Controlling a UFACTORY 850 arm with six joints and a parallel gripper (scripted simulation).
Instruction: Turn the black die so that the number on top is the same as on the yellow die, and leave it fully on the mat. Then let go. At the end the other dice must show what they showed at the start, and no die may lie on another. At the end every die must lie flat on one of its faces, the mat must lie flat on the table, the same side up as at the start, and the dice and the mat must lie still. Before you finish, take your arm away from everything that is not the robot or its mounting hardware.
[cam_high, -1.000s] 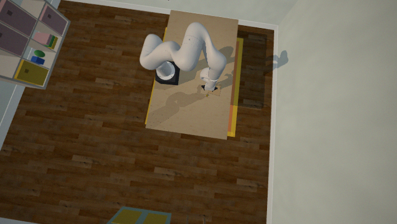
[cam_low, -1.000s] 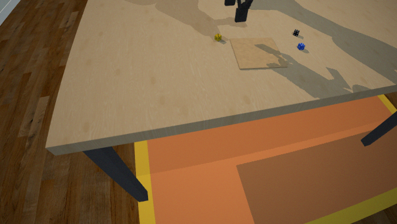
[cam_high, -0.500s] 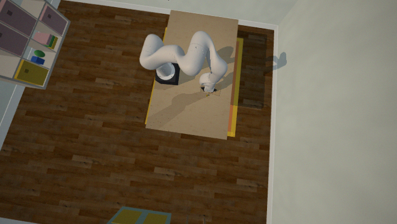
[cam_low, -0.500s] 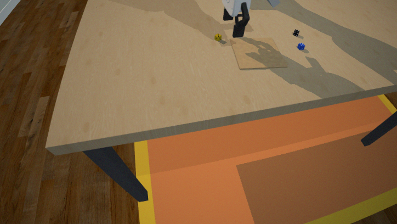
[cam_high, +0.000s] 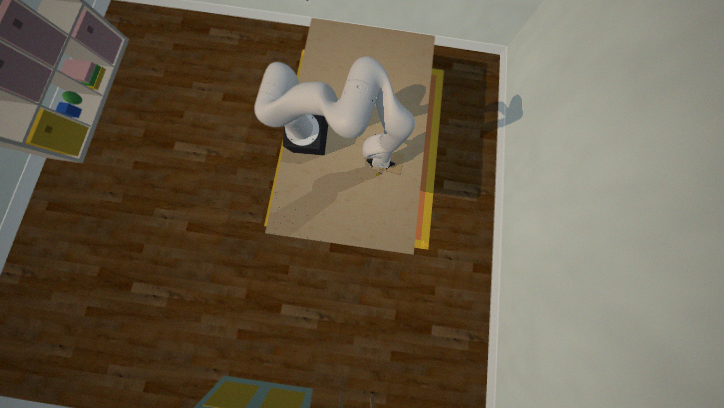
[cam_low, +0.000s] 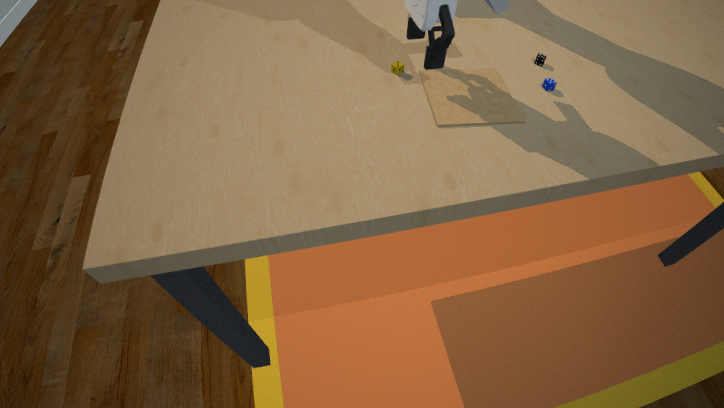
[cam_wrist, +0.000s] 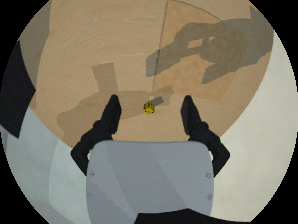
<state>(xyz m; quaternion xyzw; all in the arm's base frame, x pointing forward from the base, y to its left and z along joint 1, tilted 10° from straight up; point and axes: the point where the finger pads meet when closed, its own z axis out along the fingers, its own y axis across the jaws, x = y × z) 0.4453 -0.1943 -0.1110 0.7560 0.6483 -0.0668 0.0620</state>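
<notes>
Right now my hand is 4 cm to the left of the yellow die, 4 cm above it and 1 cm past it. Round my hand: tan mat: 9 cm ahead, 4 cm to the left, 4 cm below; then blue die: 19 cm to the left, 11 cm ahead, 4 cm below; then black die: 23 cm to the left, 4 cm below, 4 cm ahead.
</notes>
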